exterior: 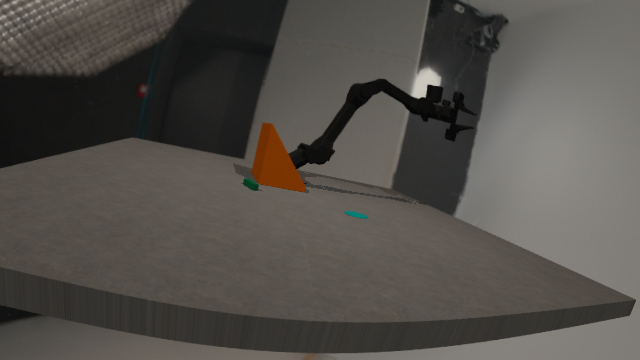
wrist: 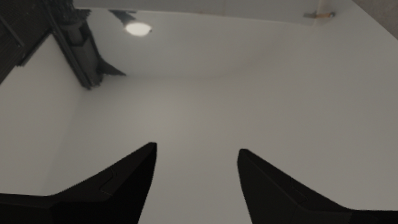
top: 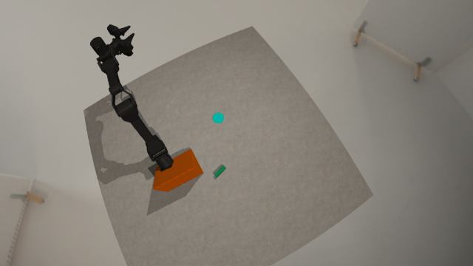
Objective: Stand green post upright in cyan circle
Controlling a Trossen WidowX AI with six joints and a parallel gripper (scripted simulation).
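Now: gripper tip 730 mm to the left of the green post, 360 mm above it and 160 mm short of it. Round my gripper tip: cyan circle: 460 mm to the right, 370 mm below, 250 mm ahead.
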